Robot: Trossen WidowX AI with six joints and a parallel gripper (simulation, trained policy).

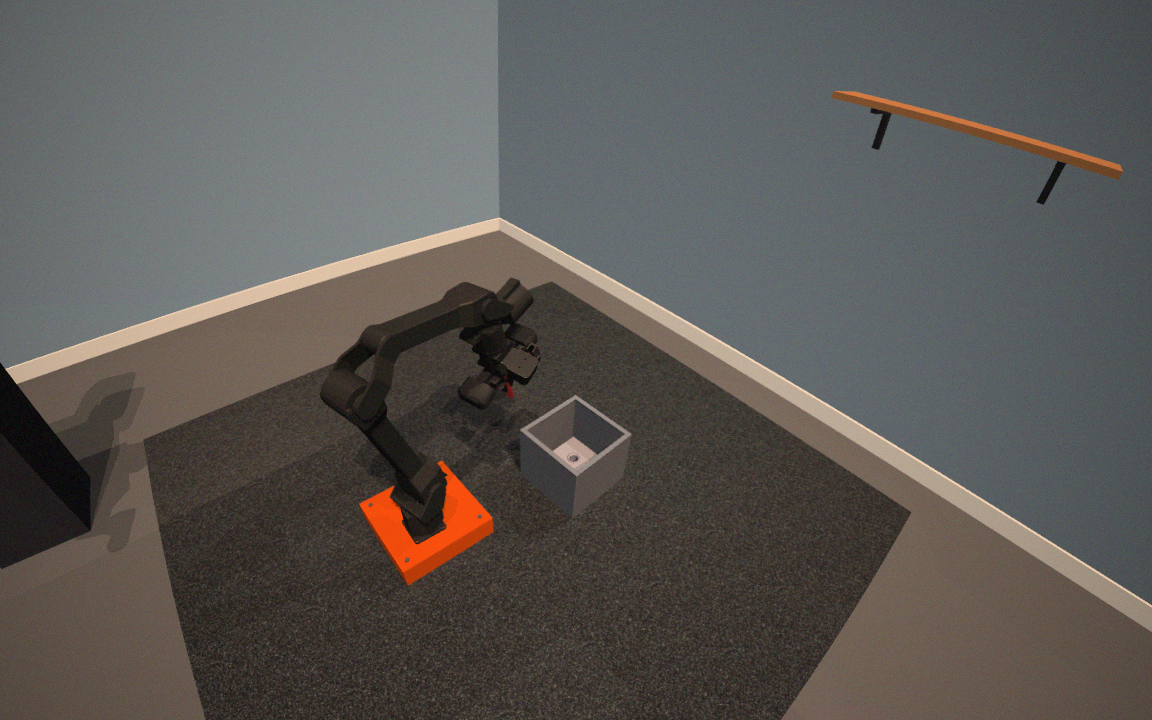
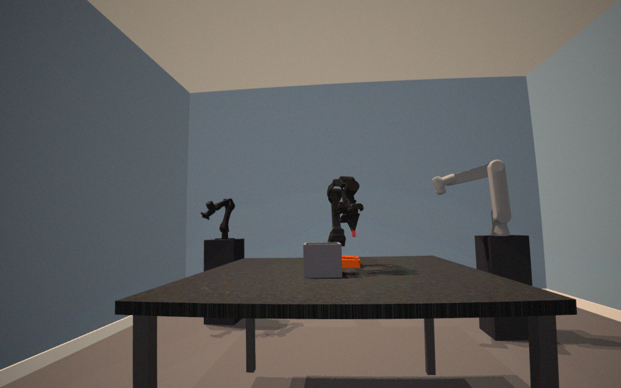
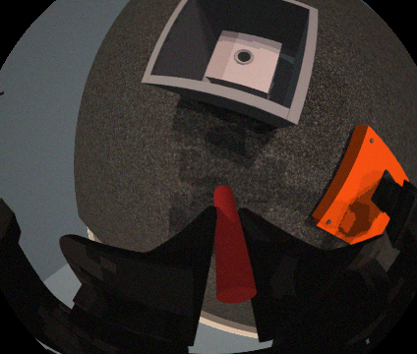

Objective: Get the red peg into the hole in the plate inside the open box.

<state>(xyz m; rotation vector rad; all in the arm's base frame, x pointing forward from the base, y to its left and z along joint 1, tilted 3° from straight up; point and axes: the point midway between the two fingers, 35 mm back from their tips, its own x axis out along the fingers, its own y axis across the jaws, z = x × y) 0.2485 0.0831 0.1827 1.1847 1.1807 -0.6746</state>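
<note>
Right now my gripper tip is 7 cm short of the pale plate, 14 cm to the left of it and 14 cm above it. Also, from my gripper tip: red peg 1 cm above.
</note>
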